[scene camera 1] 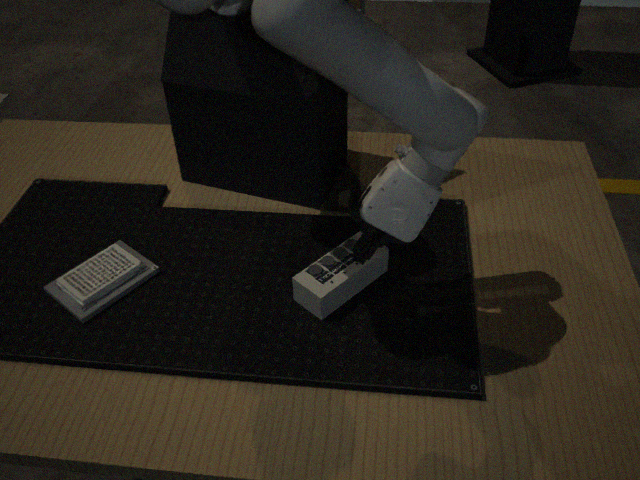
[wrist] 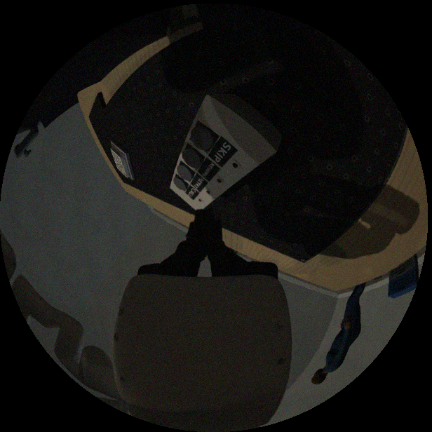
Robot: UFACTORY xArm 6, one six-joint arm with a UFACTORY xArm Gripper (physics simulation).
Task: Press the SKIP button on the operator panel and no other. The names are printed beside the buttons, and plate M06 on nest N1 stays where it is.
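Frame: origin at the arm's base, x right, y ahead, z up, level; metres.
Seen in the pictures: gripper, fingertip midpoint: [scene camera 1: 357, 258].
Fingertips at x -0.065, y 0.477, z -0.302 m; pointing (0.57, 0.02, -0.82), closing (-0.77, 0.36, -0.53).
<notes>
Offsets run from my fingertips to a thing's top centre. "spot": to the spot under its first point. Level surfaces: height alone.
The pale operator panel @[dz -0.032, dx +0.014, dy -0.036 m] [scene camera 1: 354, 283] [wrist: 252, 154] lies on the black mat, with a row of dark round buttons and white-on-black names. The SKIP button [wrist: 202, 136] is the largest-looking one in the wrist view, beside its readable name; in the scene view it is at the far right end, partly hidden by the fingers. My gripper [scene camera 1: 357, 256] [wrist: 206, 219] is shut and empty. Its tips are at the name side of the panel, near the far right end in the scene view; whether they touch it I cannot tell. Plate M06 @[dz -0.062, dx +0.410, dy -0.191 m] [scene camera 1: 98, 273] [wrist: 119, 160] lies on nest N1 @[spot: dz -0.076, dx +0.329, dy -0.195 m] [scene camera 1: 147, 264] [wrist: 129, 165].
The black mat @[dz -0.088 m] [scene camera 1: 232, 320] [wrist: 310, 200] lies on the wooden table @[dz -0.101 m] [scene camera 1: 206, 423] [wrist: 350, 275]. A large black block [scene camera 1: 253, 129] stands behind the mat, under my arm. In the wrist view a blue container [wrist: 403, 278] and a person [wrist: 345, 332] appear beyond the table edge.
</notes>
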